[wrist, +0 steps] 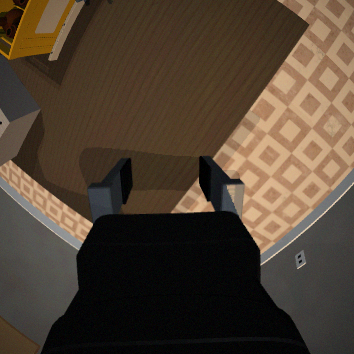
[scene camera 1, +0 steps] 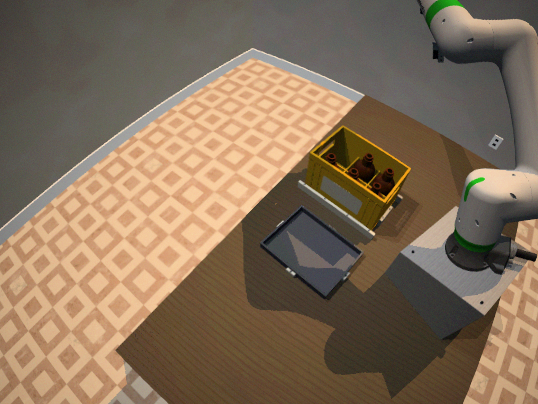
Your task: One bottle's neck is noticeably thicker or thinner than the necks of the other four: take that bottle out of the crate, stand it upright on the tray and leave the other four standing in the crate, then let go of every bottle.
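Where they show: gripper, fingertip midpoint: (wrist: 165, 170) (scene camera 1: 438, 60); arm's base, link origin: (scene camera 1: 469, 251).
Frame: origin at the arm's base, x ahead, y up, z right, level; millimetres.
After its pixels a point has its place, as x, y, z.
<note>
A yellow crate (scene camera 1: 370, 212) {311, -82, 29} (wrist: 36, 46) {272, -91, 210} stands on the table, its near long side facing the tray; part of it shows at the top left of the wrist view. Several brown bottles stand in its compartments: one at the left end (scene camera 1: 331, 159) {488, -21, 102}, two around the middle (scene camera 1: 365, 168) {386, -58, 166} (scene camera 1: 354, 173) {404, -18, 86}, two at the right end (scene camera 1: 386, 180) {307, -48, 148} (scene camera 1: 377, 187) {323, -20, 77}. Which neck differs in thickness I cannot tell. The dark grey tray (scene camera 1: 315, 250) {410, -177, -119} lies in front of the crate and holds no bottle. My gripper (wrist: 165, 170) {295, 182, 643} is open and empty, high above the table, away from the crate.
A pale rail (scene camera 1: 335, 208) {420, -155, 40} (wrist: 64, 35) {303, -171, 228} runs along the crate's tray side, between crate and tray. The robot's grey pedestal (scene camera 1: 425, 285) {81, -60, -128} (wrist: 17, 135) {-39, -125, 137} stands right of the tray in the scene view. The wooden table (scene camera 1: 215, 330) {525, -182, -482} (wrist: 150, 75) {276, -183, 500} ends at a patterned floor.
</note>
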